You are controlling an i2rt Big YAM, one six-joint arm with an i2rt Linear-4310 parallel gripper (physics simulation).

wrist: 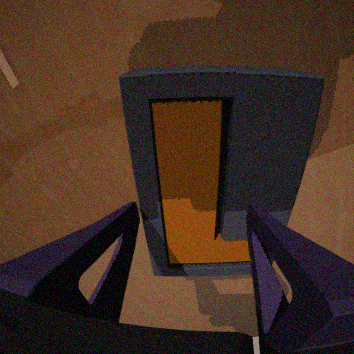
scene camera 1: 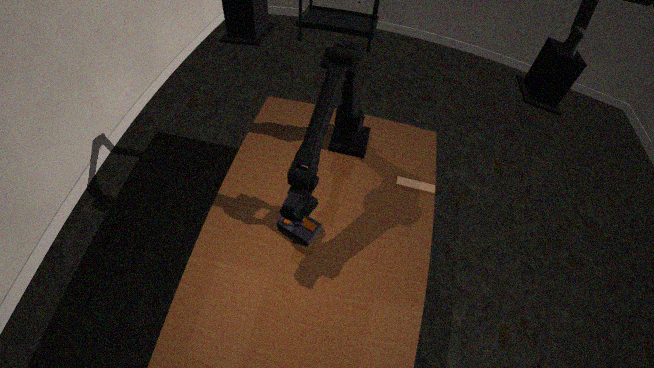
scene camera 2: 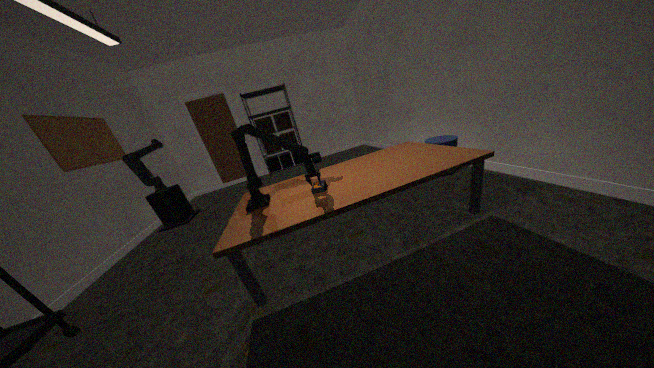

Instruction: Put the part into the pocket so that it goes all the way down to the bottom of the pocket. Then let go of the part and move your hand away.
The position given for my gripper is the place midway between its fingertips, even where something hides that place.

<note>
My gripper (wrist: 191, 210) is open, holding nothing. Also in view: an orange part (wrist: 187, 131). Also in view: a blue-grey pocket block (wrist: 268, 114).
</note>
